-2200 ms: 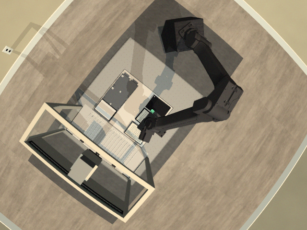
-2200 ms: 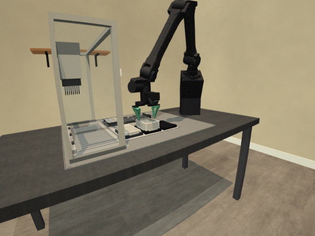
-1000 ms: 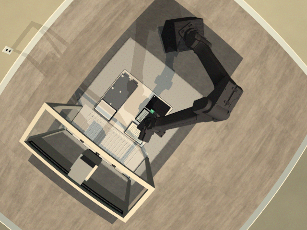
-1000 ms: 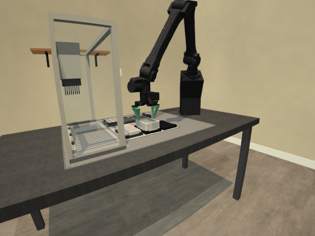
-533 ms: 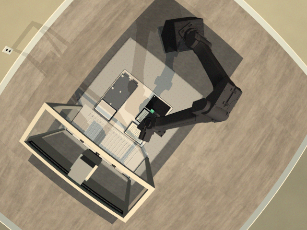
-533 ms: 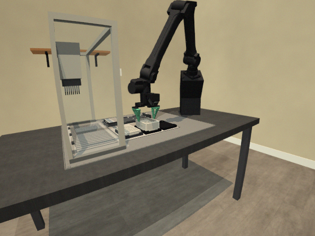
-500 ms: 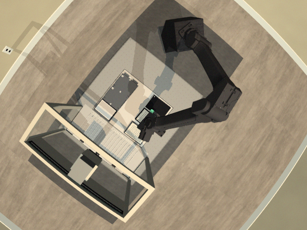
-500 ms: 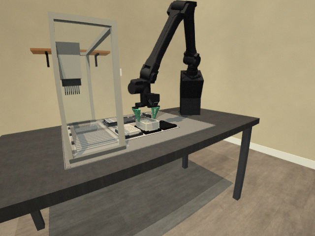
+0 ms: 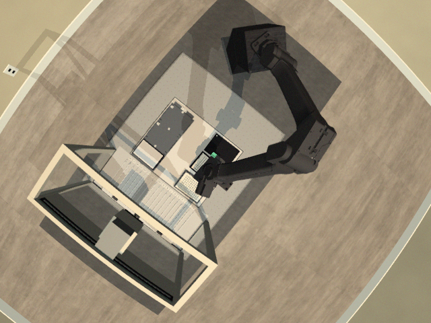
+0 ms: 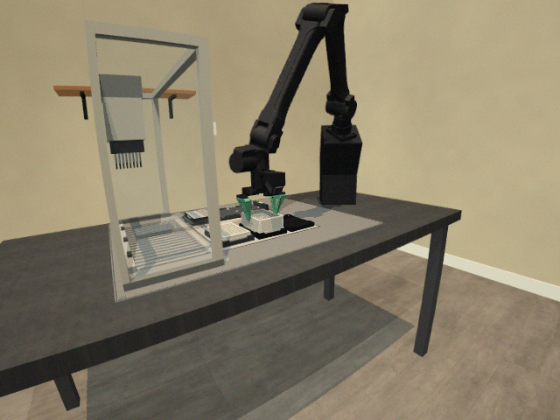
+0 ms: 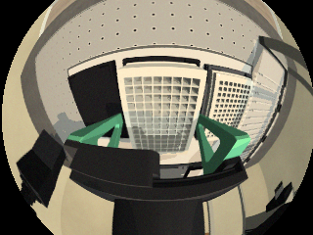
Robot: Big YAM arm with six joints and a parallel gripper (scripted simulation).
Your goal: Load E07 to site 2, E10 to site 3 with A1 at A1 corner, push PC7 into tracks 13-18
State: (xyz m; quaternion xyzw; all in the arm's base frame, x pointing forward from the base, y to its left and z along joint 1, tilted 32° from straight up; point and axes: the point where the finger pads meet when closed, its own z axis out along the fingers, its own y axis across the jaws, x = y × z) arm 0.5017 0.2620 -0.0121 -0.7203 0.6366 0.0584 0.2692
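The nest S2 lies 40 mm below my hand. The rest, counted from my hand: carrier PC7: 250 mm to the right, 70 mm ahead, 30 mm below; white 384-well plate E10: 120 mm ahead, 30 mm below, 20 mm to the left; nest S1: 100 mm behind, 40 mm below, 20 mm to the right.
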